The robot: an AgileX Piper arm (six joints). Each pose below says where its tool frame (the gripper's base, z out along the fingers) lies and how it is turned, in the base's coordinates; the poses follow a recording.
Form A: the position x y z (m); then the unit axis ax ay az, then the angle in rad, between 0 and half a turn.
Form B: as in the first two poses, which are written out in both.
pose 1, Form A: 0.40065 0.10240 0.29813 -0.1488 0.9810 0.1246 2.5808
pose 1, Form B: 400.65 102.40 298.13 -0.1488 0.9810 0.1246 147.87
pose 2, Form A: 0.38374 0.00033 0.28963 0.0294 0.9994 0.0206 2.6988
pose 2, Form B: 383.74 0.33 289.63 0.0294 0.9994 0.0206 154.63
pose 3, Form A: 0.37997 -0.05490 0.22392 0.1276 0.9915 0.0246 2.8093
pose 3, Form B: 379.97 -54.90 223.92 0.1276 0.9915 0.0246 160.96
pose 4, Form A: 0.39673 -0.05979 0.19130 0.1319 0.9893 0.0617 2.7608
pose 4, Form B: 396.73 -59.79 191.30 0.1319 0.9893 0.0617 158.18
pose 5, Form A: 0.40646 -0.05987 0.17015 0.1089 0.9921 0.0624 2.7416
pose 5, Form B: 406.46 -59.87 170.15 0.1089 0.9921 0.0624 157.08
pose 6, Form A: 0.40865 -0.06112 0.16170 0.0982 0.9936 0.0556 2.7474
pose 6, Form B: 408.65 -61.12 161.70 0.0982 0.9936 0.0556 157.41
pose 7, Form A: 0.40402 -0.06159 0.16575 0.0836 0.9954 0.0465 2.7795
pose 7, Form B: 404.02 -61.59 165.75 0.0836 0.9954 0.0465 159.25
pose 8, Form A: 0.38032 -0.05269 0.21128 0.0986 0.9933 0.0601 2.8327
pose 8, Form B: 380.32 -52.69 211.28 0.0986 0.9933 0.0601 162.30
